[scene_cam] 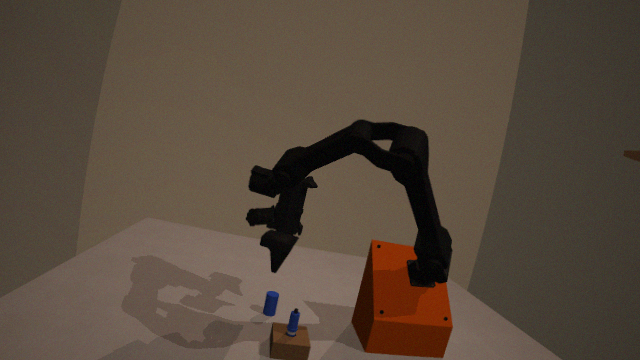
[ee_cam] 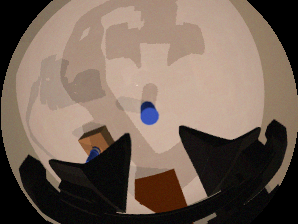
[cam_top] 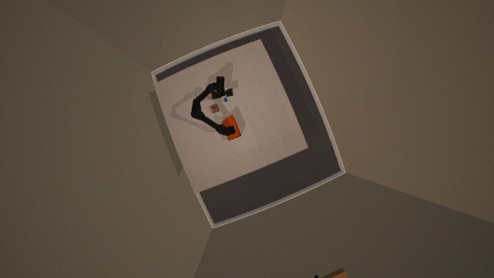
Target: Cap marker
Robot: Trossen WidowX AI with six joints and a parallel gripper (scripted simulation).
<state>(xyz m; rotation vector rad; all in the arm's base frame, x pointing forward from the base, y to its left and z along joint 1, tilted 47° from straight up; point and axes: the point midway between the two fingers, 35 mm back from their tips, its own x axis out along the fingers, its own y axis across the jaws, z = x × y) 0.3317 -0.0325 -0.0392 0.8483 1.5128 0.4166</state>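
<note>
Now: gripper tip 90 mm above the marker cap.
</note>
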